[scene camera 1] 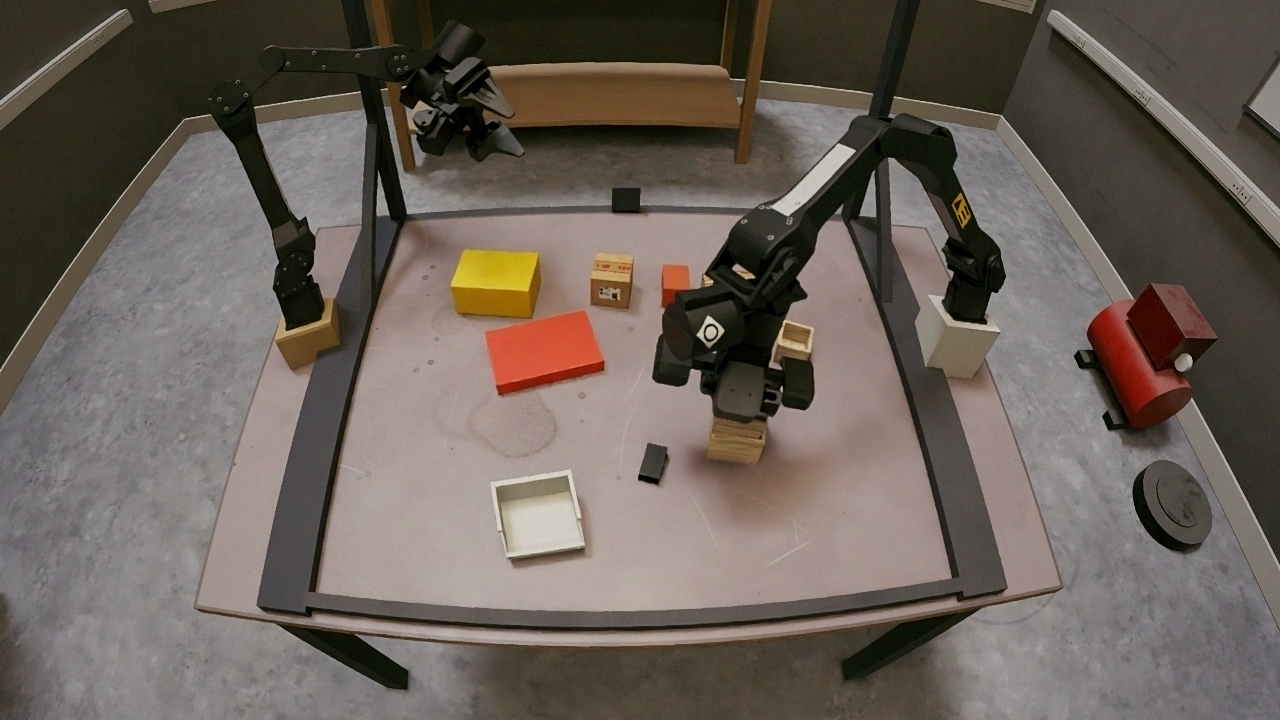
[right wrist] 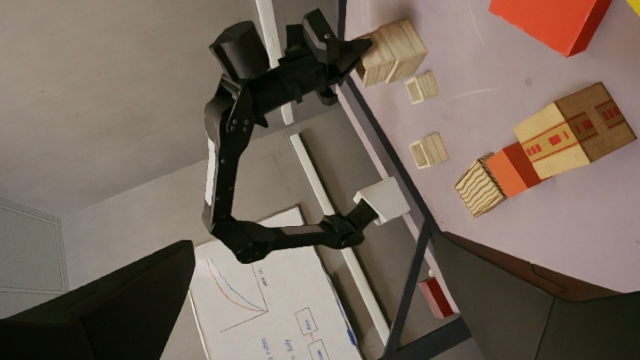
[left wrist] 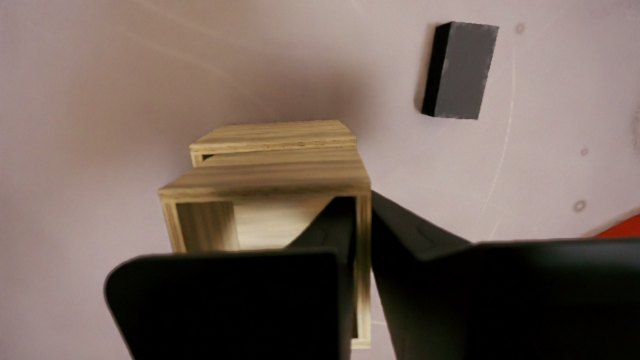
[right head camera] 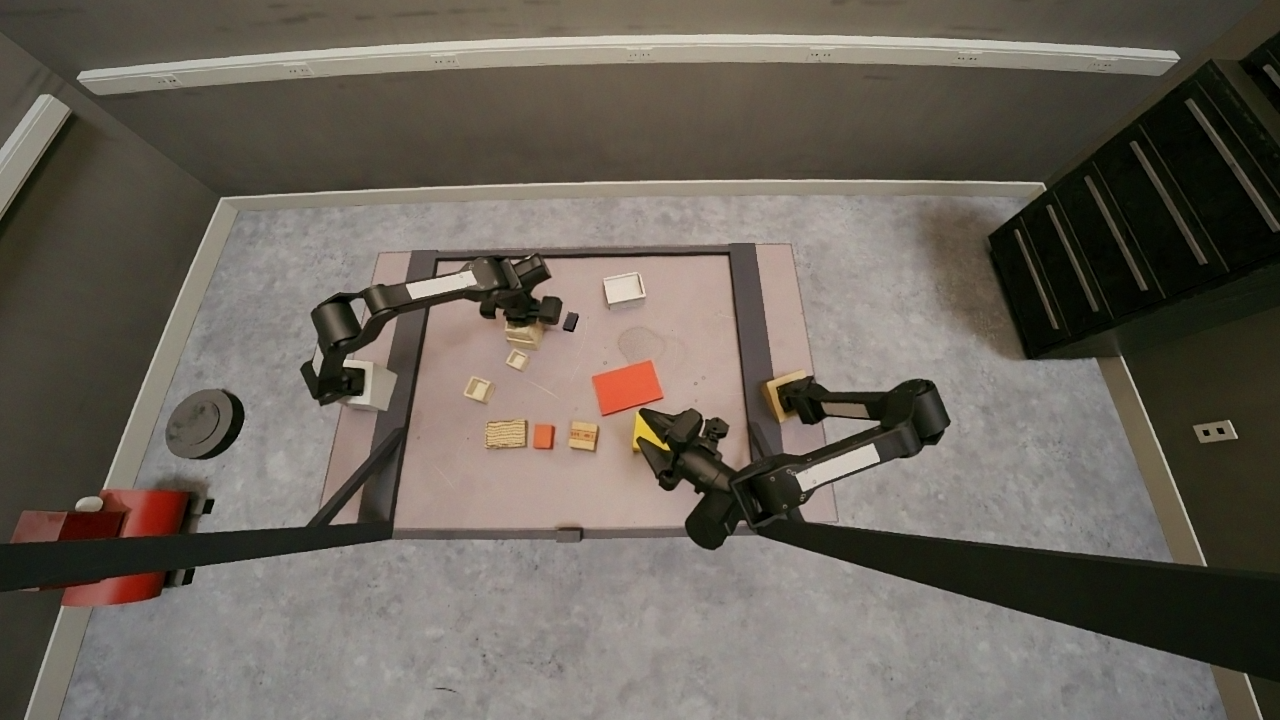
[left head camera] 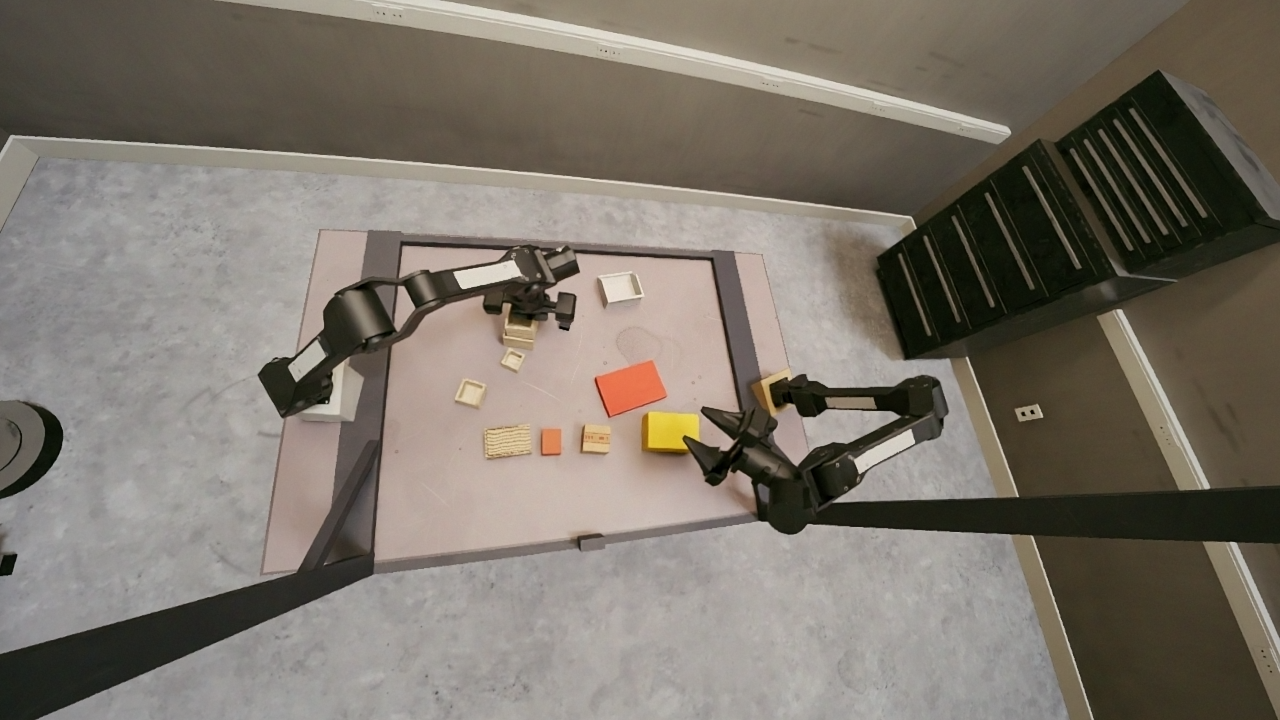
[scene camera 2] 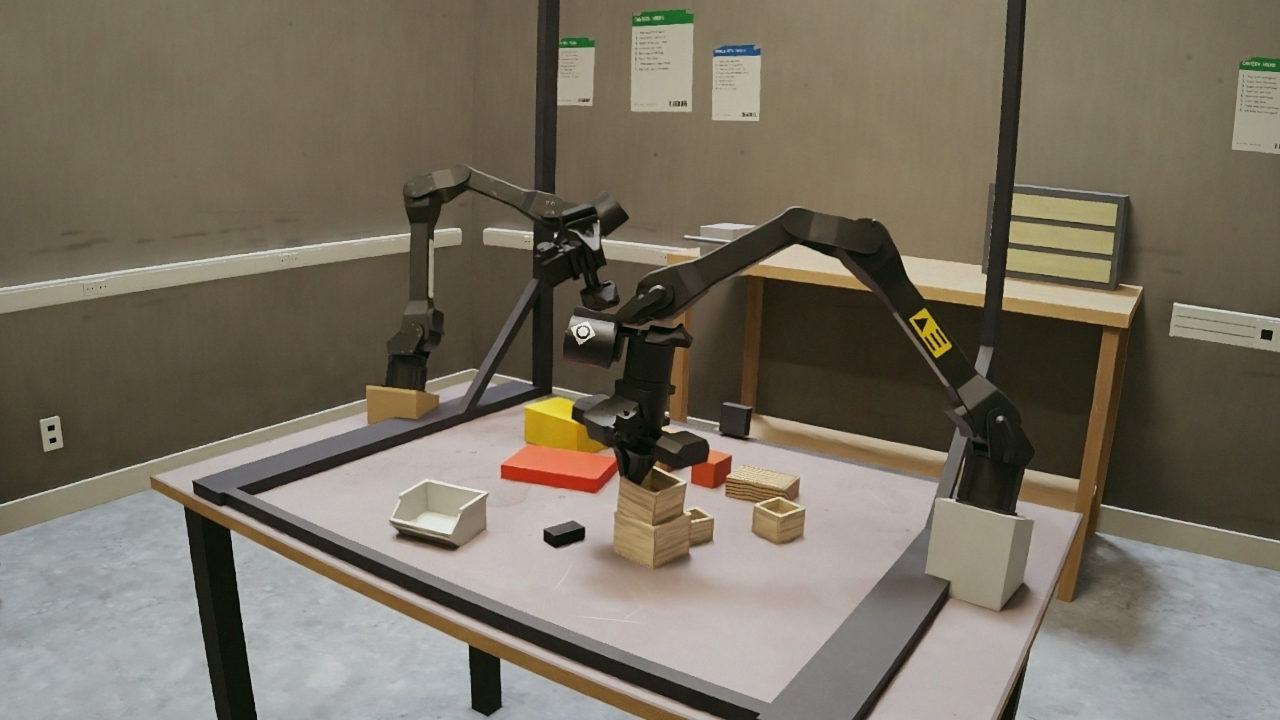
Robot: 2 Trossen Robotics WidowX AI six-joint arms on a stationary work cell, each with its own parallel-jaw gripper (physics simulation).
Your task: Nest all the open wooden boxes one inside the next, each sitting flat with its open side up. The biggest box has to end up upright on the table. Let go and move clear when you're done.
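The biggest wooden box stands upright on the table. My left gripper is shut on one wall of a slightly smaller wooden box, held open side up at the biggest box's top and slightly offset. Whether its bottom is inside the rim is hidden. The smallest box stands close beside the biggest. Another small box stands farther off, open side up. My right gripper is open and empty, raised high.
A white bin and a black block lie near the stack. A red slab, yellow block, cardboard box, orange block and wavy-topped block are also on the table.
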